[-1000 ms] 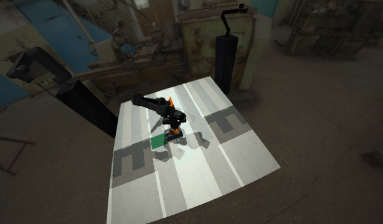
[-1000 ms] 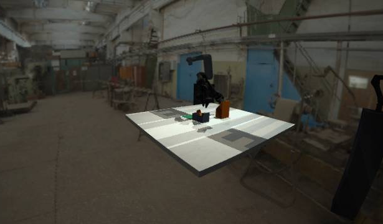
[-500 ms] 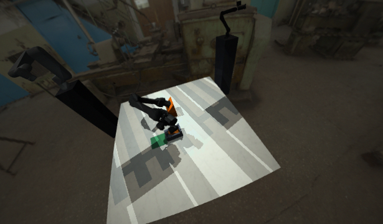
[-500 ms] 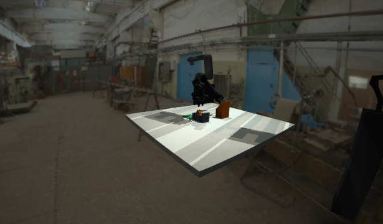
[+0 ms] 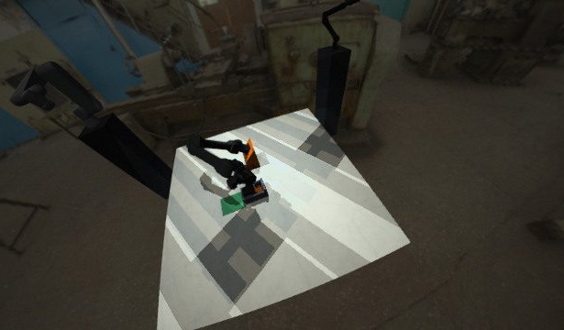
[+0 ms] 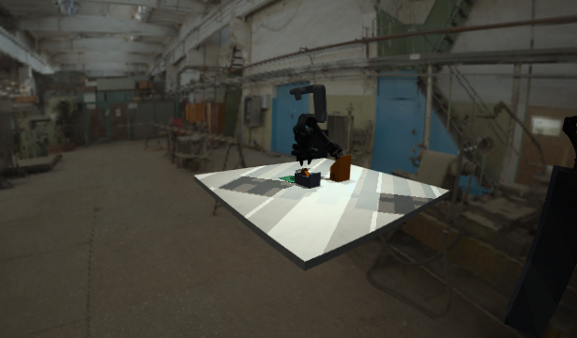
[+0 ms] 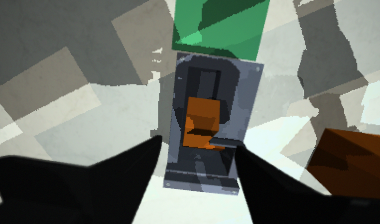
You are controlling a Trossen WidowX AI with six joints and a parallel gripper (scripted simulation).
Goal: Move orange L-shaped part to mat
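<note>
My gripper tip is 80 mm above the orange L-shaped part, 30 mm to the right of it and 20 mm past it. Also, from my gripper tip: green mat 150 mm to the right, 140 mm below, 20 mm behind.
</note>
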